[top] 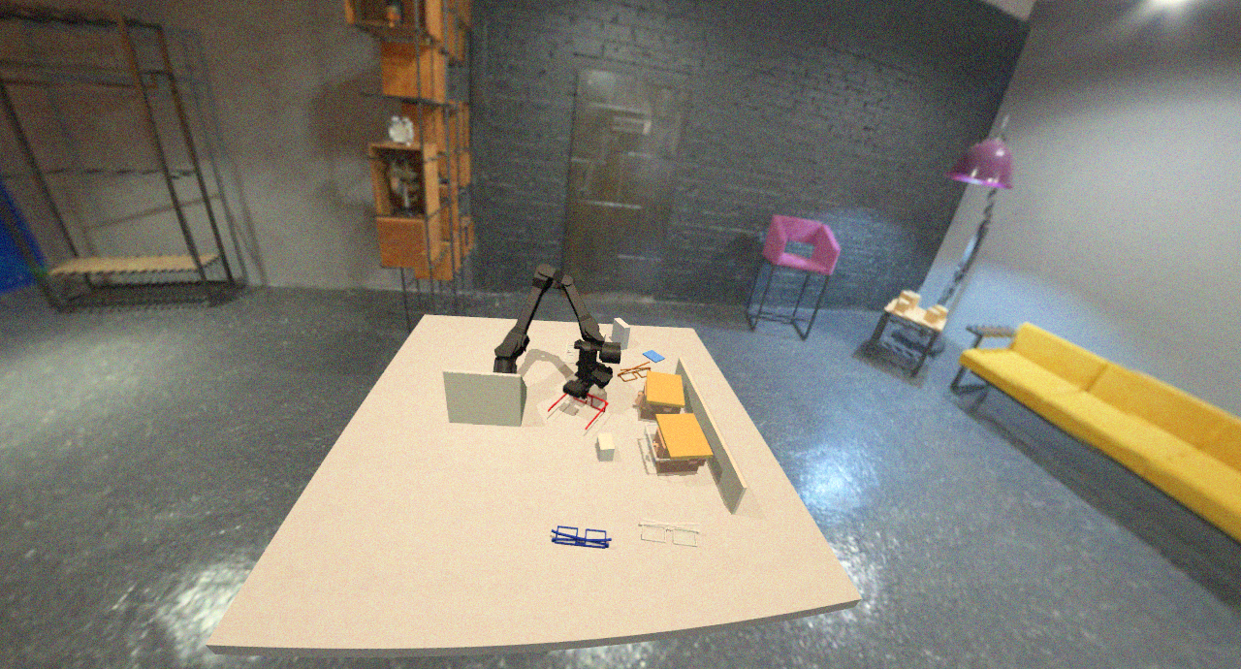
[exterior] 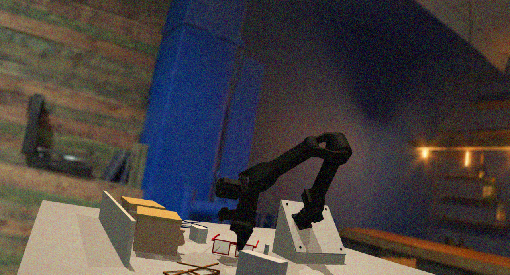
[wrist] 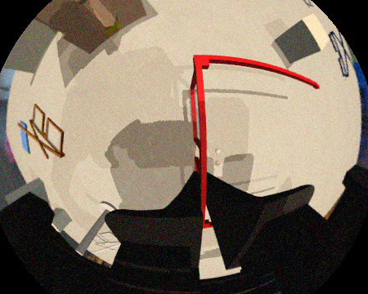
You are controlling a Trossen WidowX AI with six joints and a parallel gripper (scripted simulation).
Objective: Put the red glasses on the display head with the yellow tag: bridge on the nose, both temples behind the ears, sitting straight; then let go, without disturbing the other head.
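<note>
My gripper tip is now 5 cm past the red glasses, 7 cm to the left of it and 1 cm below it. The rest, counted from my gripper tip: long grey wall: 35 cm ahead, 19 cm to the right, 3 cm above; blue tag: 35 cm ahead, 28 cm to the left, 2 cm below.
</note>
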